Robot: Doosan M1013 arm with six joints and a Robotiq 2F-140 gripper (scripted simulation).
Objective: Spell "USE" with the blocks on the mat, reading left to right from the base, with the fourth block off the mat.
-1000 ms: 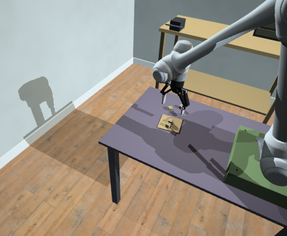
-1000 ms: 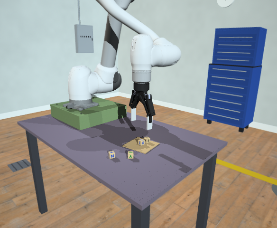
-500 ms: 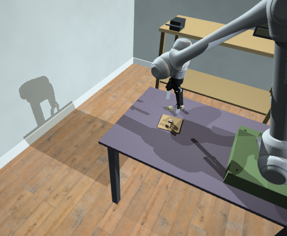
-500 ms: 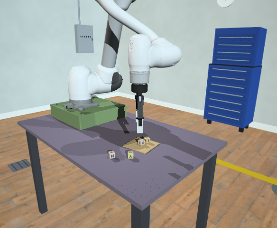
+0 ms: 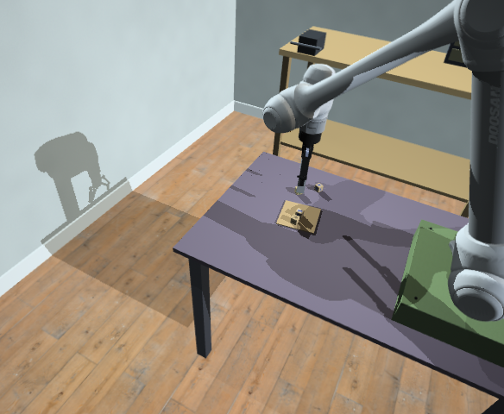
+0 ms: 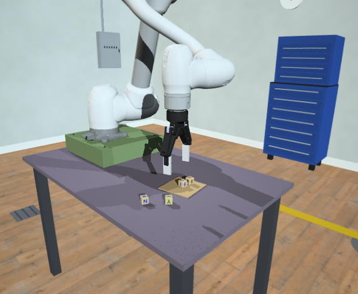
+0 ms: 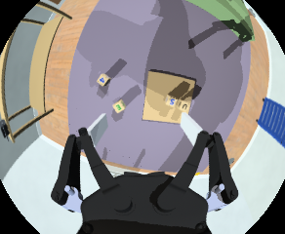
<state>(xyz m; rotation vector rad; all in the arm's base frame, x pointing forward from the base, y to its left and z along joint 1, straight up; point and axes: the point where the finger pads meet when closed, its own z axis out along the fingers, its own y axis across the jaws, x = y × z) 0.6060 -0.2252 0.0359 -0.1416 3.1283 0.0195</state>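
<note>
Right now my hand is 110 mm to the left of the block, 110 mm above it and 70 mm past it.
</note>
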